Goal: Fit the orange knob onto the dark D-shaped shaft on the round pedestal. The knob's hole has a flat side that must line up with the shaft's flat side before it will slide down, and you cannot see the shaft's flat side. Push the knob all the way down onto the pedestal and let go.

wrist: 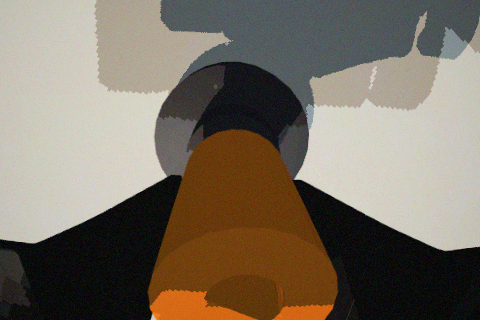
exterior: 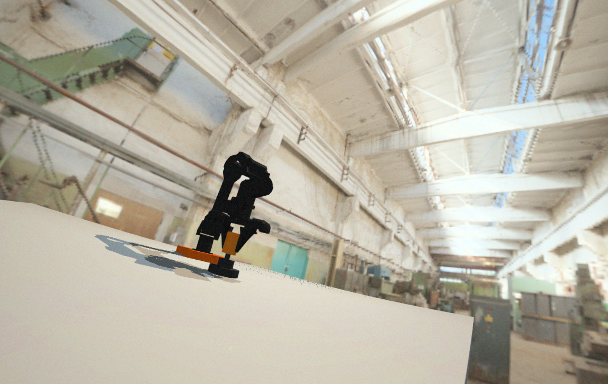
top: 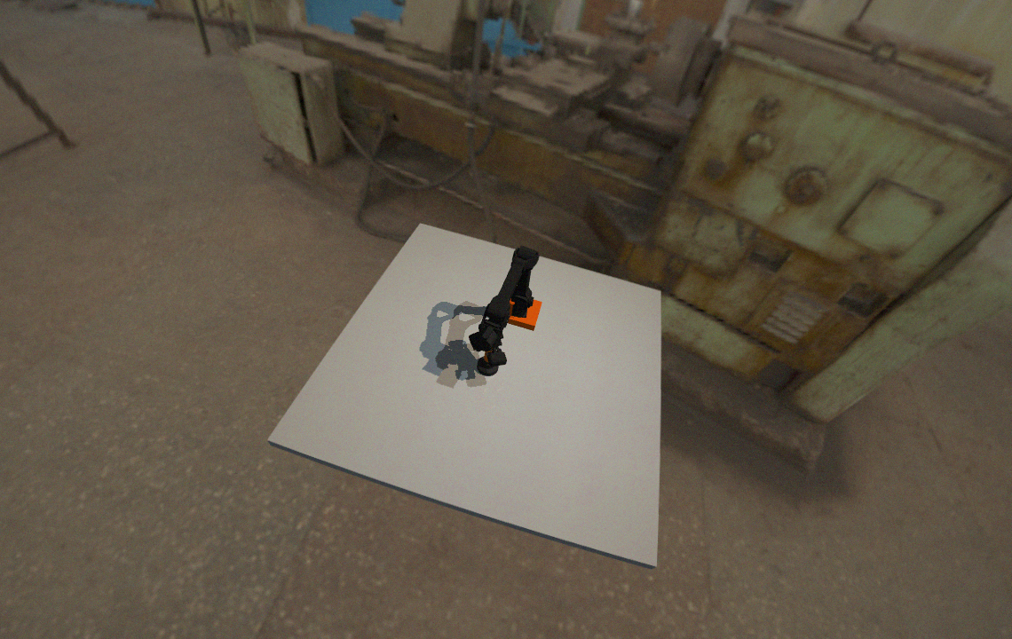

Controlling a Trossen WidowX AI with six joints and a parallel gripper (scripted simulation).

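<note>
Right now the dark round pedestal is 40 mm below my gripper tip. From my gripper tip the other things lie so: orange knob: 20 mm above.
</note>
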